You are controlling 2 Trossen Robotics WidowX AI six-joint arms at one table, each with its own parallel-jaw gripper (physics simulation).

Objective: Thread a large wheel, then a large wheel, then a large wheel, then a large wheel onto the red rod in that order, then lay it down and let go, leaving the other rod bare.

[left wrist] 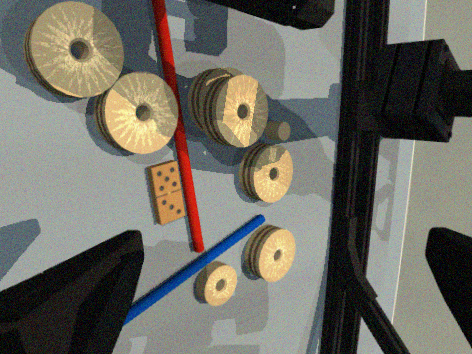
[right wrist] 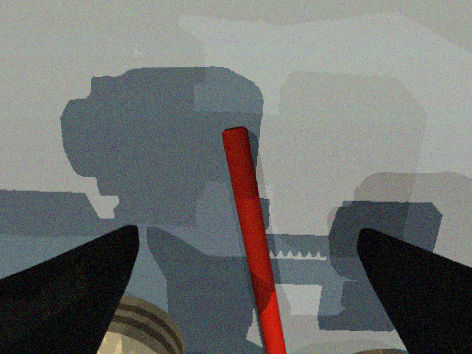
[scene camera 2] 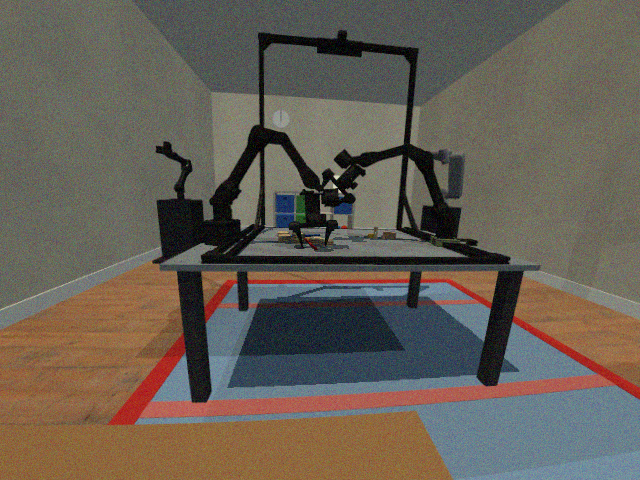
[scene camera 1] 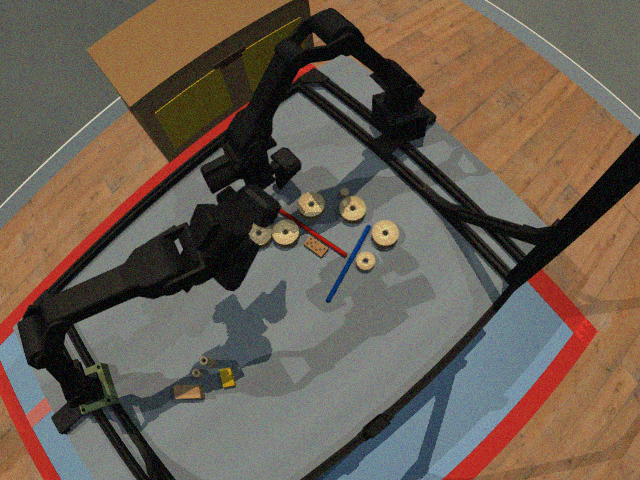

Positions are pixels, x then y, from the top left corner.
Scene:
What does the left gripper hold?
Nothing.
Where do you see a blue rod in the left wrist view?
147, 301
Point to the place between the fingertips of the right gripper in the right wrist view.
At 250, 237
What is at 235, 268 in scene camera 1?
The left gripper.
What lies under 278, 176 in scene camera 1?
The right gripper.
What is the right gripper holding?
Nothing.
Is the left gripper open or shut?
Open.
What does the red rod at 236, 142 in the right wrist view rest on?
The table.

